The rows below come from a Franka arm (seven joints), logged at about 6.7 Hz.
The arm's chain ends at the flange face. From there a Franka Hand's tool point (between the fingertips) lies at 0.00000 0.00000 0.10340 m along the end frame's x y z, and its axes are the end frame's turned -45 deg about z.
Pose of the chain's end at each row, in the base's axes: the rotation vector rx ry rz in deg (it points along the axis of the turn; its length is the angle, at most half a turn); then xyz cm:
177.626, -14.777, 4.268, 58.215, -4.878, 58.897
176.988, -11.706, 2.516, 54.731, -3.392, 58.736
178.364, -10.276, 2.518, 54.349, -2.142, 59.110
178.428, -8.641, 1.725, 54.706, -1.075, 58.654
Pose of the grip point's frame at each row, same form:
168.910, 54.050, 2.911, 58.683, -5.226, 48.573
167.609, 56.785, 0.778, 54.992, -3.881, 48.411
168.241, 58.597, 1.533, 54.626, -2.397, 48.777
167.857, 60.192, 0.784, 54.894, -1.329, 48.319

